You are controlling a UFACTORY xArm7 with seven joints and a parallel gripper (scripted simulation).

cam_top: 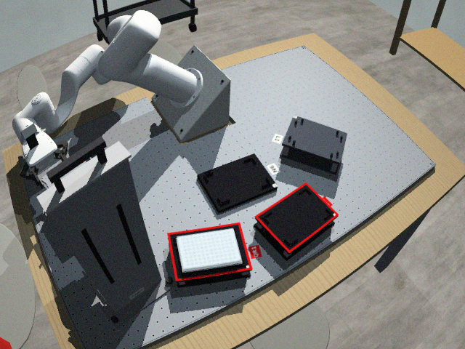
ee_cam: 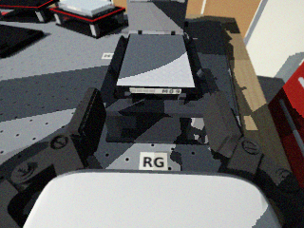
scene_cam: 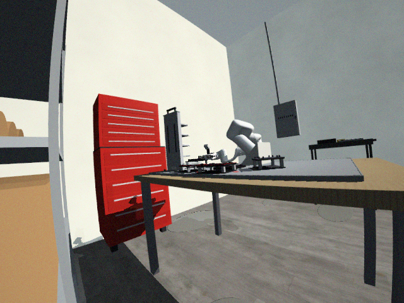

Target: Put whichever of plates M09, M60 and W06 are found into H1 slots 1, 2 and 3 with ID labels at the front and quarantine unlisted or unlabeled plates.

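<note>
Now: the dark-framed plate 10 cm ahead of my hand, 2 cm to the left of it and 2 cm below it. Also, from my hand: plate hotel H1: 36 cm ahead, 6 cm to the left, 12 cm above; white well plate: 37 cm ahead, 25 cm to the left, 4 cm below; black nest N6: 22 cm ahead, 42 cm to the left, 8 cm below.
</note>
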